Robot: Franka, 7 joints.
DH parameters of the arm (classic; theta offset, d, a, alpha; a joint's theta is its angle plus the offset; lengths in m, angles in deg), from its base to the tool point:
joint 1: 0 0.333 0 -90
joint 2: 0 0 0 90
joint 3: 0 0.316 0.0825 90
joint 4: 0 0 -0.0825 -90
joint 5: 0 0.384 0 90
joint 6: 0 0 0.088 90
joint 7: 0 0.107 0 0
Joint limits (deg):
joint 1: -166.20..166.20
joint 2: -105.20..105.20
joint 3: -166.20..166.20
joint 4: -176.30..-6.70
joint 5: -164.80..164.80
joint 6: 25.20..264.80
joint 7: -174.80..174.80
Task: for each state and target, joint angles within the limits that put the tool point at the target. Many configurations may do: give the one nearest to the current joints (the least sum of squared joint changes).
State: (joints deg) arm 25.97 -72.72 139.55 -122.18 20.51 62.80 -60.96
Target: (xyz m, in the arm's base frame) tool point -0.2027 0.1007 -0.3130
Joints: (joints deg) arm 5.58 -105.20 164.88 -87.91 28.41 109.84 -60.96
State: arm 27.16 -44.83 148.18 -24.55 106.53 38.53 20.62
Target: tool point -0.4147 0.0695 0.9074
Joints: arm -3.17 -18.45 131.67 -33.66 106.62 37.72 20.62
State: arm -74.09 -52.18 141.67 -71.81 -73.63 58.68 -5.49
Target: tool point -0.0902 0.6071 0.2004
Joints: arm -54.00 -59.43 159.36 -81.80 -67.51 53.72 -5.49
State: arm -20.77 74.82 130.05 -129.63 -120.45 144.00 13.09
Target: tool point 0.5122 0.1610 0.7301
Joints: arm -40.68 91.57 131.55 -103.66 -120.43 140.80 13.09
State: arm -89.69 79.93 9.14 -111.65 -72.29 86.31 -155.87
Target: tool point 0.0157 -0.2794 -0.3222
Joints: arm -89.00 103.30 9.69 -85.28 -79.51 101.52 -155.87
